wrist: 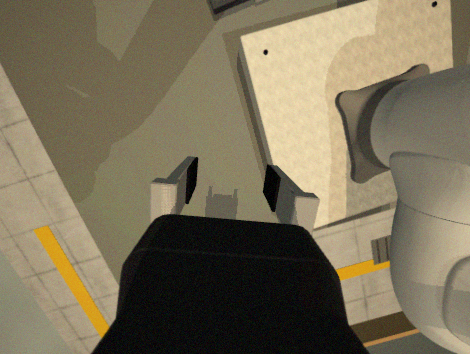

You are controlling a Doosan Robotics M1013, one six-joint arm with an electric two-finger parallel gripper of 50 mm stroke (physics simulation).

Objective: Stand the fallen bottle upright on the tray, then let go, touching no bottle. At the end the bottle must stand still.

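Seen in the pictures: gripper, between the fingertips: (231, 175); arm's base, origin of its link: (386, 126).
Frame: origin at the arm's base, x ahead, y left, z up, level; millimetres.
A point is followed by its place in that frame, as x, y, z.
Note:
My gripper (231, 175) @(77, 298, 262) is open, with nothing between its two fingers. It hangs above a grey-green surface, left of a pale slab. The bottle does not show in this view. A small part of a dark edge, which looks like the tray's corner (227, 6) @(303, 219, -45), shows at the top of the view; how the bottle stands or lies there is hidden.
The pale speckled slab (295, 100) @(104, 161, 13) with dark holes carries the arm's grey base (357, 135) @(10, 76, 32). The arm's large links (430, 200) @(-61, 80, 177) fill the right side. Tiled floor with yellow stripes (72, 280) runs along the left and below. Shadows fall across the grey-green surface (175, 115) @(157, 388, -57).

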